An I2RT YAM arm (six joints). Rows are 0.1 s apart.
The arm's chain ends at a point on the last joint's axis. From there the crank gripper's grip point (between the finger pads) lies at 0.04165 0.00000 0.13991 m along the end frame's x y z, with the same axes.
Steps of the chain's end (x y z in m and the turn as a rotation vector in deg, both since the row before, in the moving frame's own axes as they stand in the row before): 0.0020, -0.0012, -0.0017, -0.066, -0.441, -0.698; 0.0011, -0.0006, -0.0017, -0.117, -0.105, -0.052; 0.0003, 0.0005, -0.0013, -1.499, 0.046, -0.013; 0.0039, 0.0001, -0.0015, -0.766, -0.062, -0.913; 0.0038, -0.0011, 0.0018, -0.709, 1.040, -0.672; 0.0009, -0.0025, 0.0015, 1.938, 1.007, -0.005; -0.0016, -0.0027, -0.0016, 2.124, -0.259, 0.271
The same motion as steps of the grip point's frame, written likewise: 0.0009, -0.0015, -0.0014, -0.066, -0.441, -0.698; 0.0008, -0.0004, -0.0016, -0.117, -0.105, -0.052; 0.0004, 0.0042, -0.0014, -1.499, 0.046, -0.013; 0.0038, 0.0013, -0.0015, -0.766, -0.062, -0.913; 0.0063, 0.0001, 0.0010, -0.709, 1.040, -0.672; 0.0034, -0.0072, 0.0007, 1.938, 1.007, -0.005; -0.0022, -0.0077, -0.0015, 2.124, -0.259, 0.271
